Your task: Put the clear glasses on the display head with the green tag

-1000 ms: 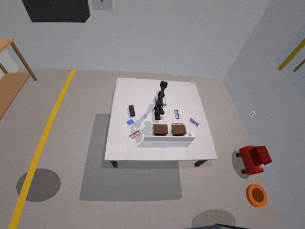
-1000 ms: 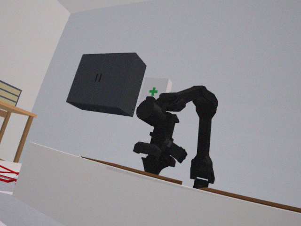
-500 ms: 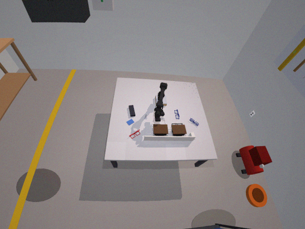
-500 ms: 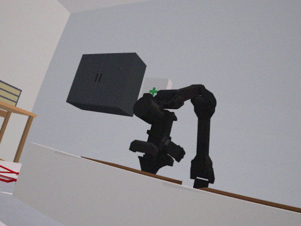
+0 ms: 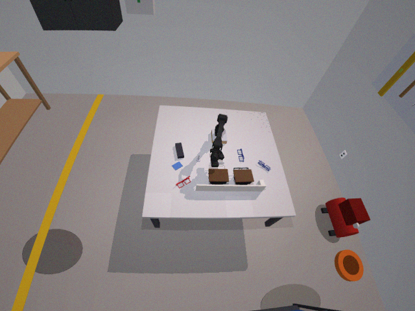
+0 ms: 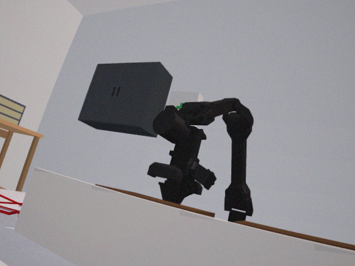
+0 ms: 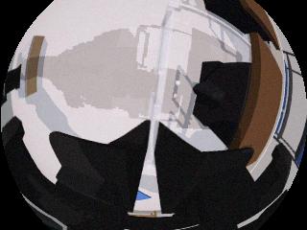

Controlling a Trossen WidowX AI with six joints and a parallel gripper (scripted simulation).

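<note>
My gripper tip is 110 mm short of the display head, 40 mm to the right of it and 10 mm above it. From my gripper tip the other things lie so: white panel: 240 mm ahead, 150 mm to the left, 20 mm below; then grey piece: 70 mm behind, 130 mm to the right, 50 mm below; then blue cloth: 320 mm to the right, 70 mm below.
</note>
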